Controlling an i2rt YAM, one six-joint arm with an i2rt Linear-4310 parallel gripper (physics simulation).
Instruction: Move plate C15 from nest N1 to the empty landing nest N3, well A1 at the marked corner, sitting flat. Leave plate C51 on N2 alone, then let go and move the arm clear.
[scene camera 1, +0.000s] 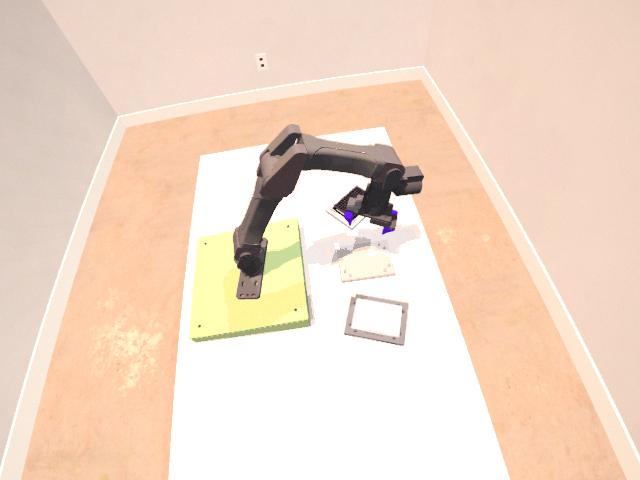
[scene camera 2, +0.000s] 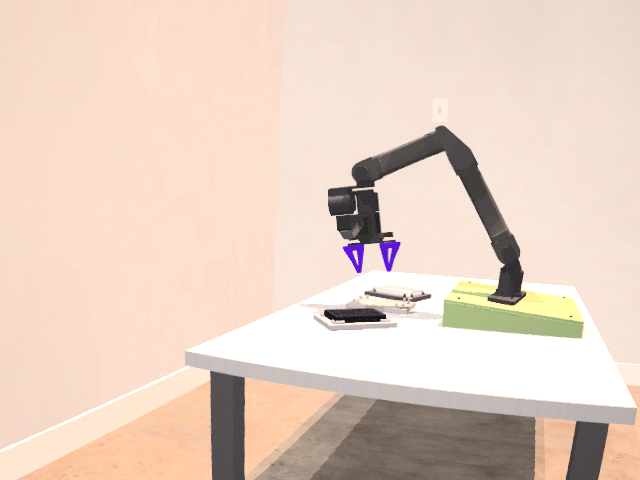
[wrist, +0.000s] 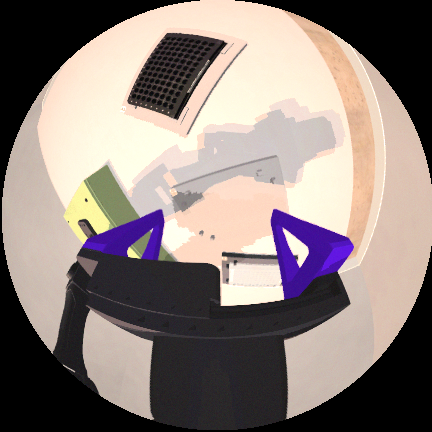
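My gripper (scene camera 1: 368, 227) (scene camera 2: 373, 270) (wrist: 217, 214) is open and empty, its purple fingers wide apart and high above the table. A black well plate (scene camera 1: 355, 192) (scene camera 2: 355, 314) (wrist: 172, 70) lies on a light nest (scene camera 1: 341, 221) (scene camera 2: 356, 326) (wrist: 210, 82); the gripper partly hides it in scene camera 1. An empty pale nest with pegs (scene camera 1: 367, 268) (scene camera 2: 382, 303) (wrist: 250, 210) lies in the middle, partly in the arm's shadow. A white plate (scene camera 1: 377, 317) (scene camera 2: 398, 290) (wrist: 255, 275) lies in a dark grey nest (scene camera 1: 350, 320) (scene camera 2: 421, 297) (wrist: 226, 270). I cannot read the plate and nest labels.
The yellow-green base block (scene camera 1: 279, 304) (scene camera 2: 516, 325) (wrist: 85, 200) carries the arm and stands beside the nests. The white table (scene camera 1: 310, 403) (scene camera 2: 413, 361) bears the nests and the block. Walls stand beyond the table.
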